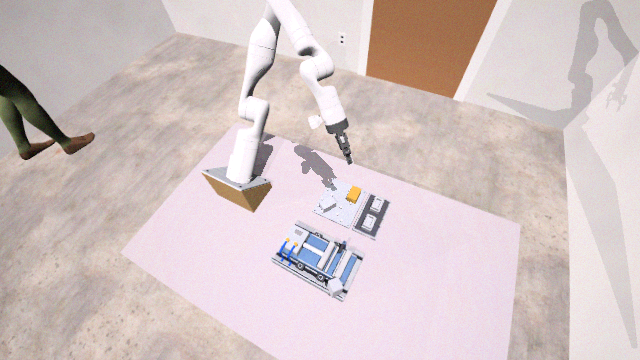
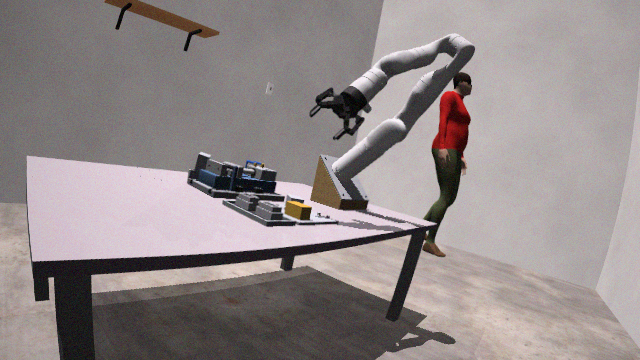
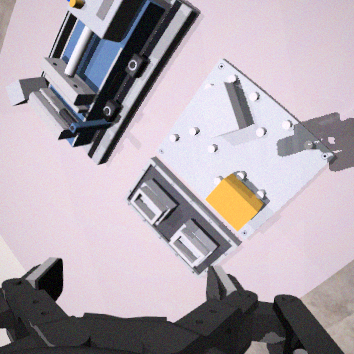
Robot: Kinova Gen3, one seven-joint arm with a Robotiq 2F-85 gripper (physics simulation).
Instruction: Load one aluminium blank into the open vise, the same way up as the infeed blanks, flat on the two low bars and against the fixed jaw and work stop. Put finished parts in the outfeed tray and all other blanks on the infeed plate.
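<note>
My gripper is open and empty, high above the table. The blue vise stands open, with no blank visible between the movable jaw and the fixed jaw. The light infeed plate holds a pale aluminium blank and a yellow-orange block. The dark outfeed tray holds two grey stepped parts, one part and another part.
Short pegs stand up from the infeed plate. A pale angular piece rises at the vise's outer corner. Blue handles with yellow tips stand at its other end. The arm's wedge base is on the table. A person stands behind the arm.
</note>
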